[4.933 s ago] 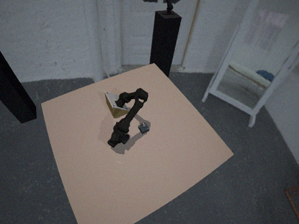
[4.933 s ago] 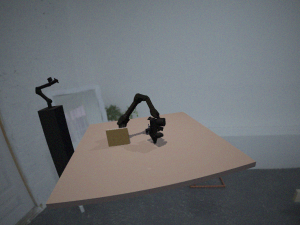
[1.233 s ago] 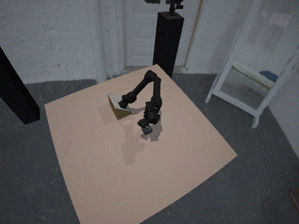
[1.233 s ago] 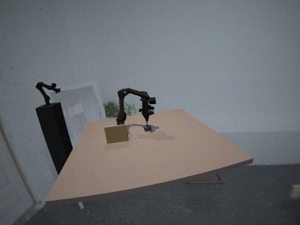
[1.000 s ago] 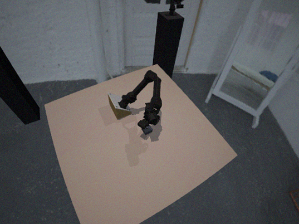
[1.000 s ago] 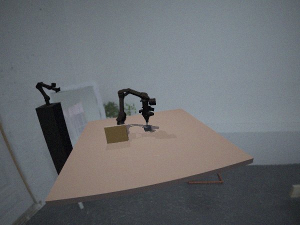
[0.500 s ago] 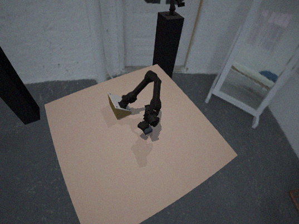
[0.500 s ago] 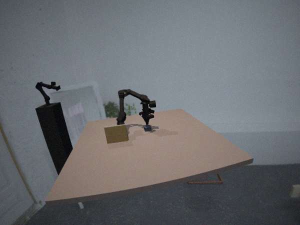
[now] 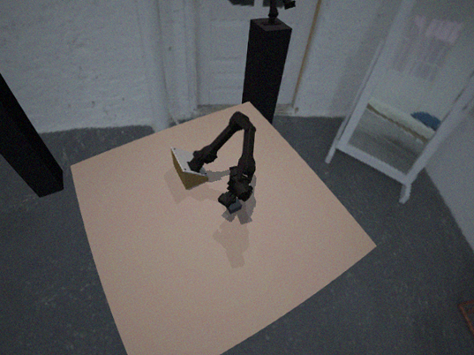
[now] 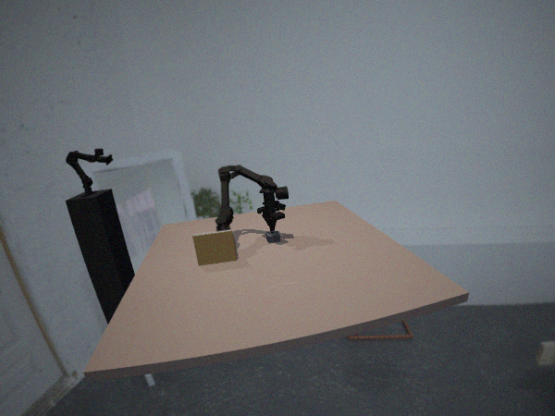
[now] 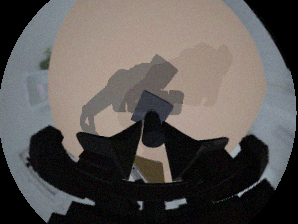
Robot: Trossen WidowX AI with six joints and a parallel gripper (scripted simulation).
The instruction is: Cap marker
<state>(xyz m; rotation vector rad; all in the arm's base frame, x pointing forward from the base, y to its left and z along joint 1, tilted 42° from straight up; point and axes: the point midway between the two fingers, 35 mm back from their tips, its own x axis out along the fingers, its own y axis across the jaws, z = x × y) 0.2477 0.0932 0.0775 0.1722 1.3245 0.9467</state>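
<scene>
Right now my gripper tip is 10 mm below the black cap. Round my gripper tip: block: 50 mm below.
</scene>
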